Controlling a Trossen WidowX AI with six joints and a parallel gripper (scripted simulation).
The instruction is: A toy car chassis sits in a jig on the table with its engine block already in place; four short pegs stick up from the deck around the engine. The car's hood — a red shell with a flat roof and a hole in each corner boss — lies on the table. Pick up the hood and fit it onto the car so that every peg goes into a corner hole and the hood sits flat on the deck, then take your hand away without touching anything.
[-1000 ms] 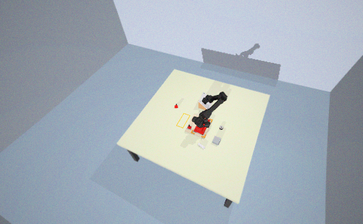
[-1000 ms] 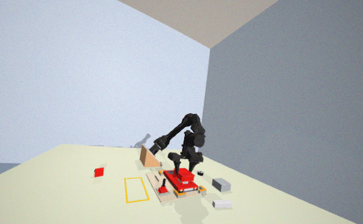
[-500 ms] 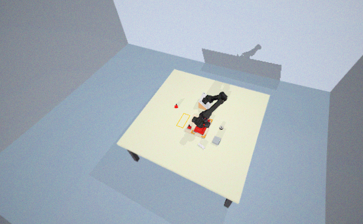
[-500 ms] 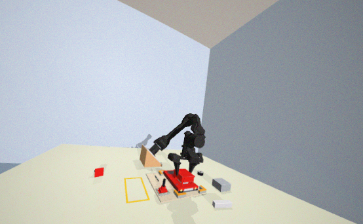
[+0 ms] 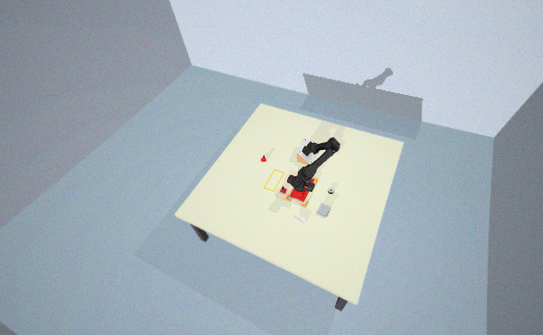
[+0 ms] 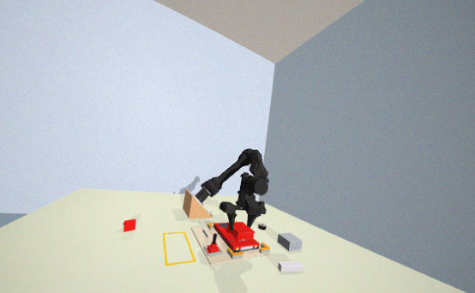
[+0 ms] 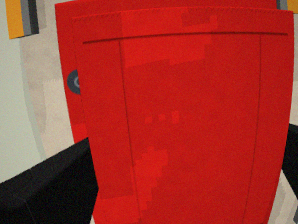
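Right now my gripper tip is 30 mm above the grey engine block. The rest, counted from my gripper tip: small black cylinder 110 mm behind, 200 mm to the left, 40 mm below; pale grey bar 180 mm ahead, 90 mm to the left, 40 mm below; red hood right at my gripper tip.
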